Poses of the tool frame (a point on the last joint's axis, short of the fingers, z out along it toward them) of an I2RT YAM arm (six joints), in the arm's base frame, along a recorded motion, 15 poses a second.
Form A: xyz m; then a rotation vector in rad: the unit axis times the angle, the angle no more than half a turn.
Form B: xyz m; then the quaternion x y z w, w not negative. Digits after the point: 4 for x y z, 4 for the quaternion.
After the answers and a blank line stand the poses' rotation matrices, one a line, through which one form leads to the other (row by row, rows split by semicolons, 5 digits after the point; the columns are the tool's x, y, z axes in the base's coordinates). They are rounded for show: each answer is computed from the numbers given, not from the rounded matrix.
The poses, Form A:
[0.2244 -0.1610 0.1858 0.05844 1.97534 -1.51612]
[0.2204 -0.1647 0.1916 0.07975 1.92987 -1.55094]
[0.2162 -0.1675 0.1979 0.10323 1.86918 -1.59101]
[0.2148 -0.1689 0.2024 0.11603 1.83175 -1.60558]
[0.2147 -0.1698 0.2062 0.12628 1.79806 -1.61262]
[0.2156 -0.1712 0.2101 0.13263 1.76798 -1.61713]
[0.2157 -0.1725 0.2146 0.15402 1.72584 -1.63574]
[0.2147 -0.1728 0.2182 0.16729 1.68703 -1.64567]
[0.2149 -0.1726 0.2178 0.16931 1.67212 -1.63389]
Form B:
[0.2244 -0.1610 0.1858 0.0222 0.7514 -0.5767 0.3197]
[0.2204 -0.1647 0.1916 0.0304 0.7365 -0.5919 0.3262]
[0.2162 -0.1675 0.1979 0.0396 0.7167 -0.6100 0.3358]
[0.2148 -0.1689 0.2024 0.0447 0.7052 -0.6181 0.3443]
[0.2147 -0.1698 0.2062 0.0488 0.6954 -0.6237 0.3537]
[0.2156 -0.1712 0.2101 0.0515 0.6866 -0.6281 0.3625]
[0.2157 -0.1725 0.2146 0.0600 0.6728 -0.6377 0.3703]
[0.2147 -0.1728 0.2182 0.0655 0.6606 -0.6444 0.3797]
[0.2149 -0.1726 0.2178 0.0666 0.6574 -0.6424 0.3883]

-0.79461 0.40217 0.45482; -0.33535 0.33373 -0.88100; -0.50610 -0.85257 -0.13032
-0.78540 0.43091 0.44438; -0.34125 0.29754 -0.89164; -0.51643 -0.85193 -0.08664
-0.77141 0.46635 0.43295; -0.35289 0.25265 -0.90091; -0.52952 -0.84775 -0.03033
-0.75890 0.48868 0.43041; -0.36267 0.23179 -0.90263; -0.54087 -0.84111 0.00132
-0.74504 0.50909 0.43098; -0.37324 0.21731 -0.90192; -0.55281 -0.83283 0.02811
-0.73187 0.52609 0.43312; -0.38461 0.20578 -0.89985; -0.56253 -0.82516 0.05173
-0.71848 0.55309 0.42175; -0.39152 0.17958 -0.90248; -0.57489 -0.81353 0.08752
-0.70310 0.57585 0.41719; -0.40277 0.16100 -0.90103; -0.58602 -0.80155 0.11874
-0.68956 0.58639 0.42504; -0.41136 0.16590 -0.89625; -0.59606 -0.79286 0.12683

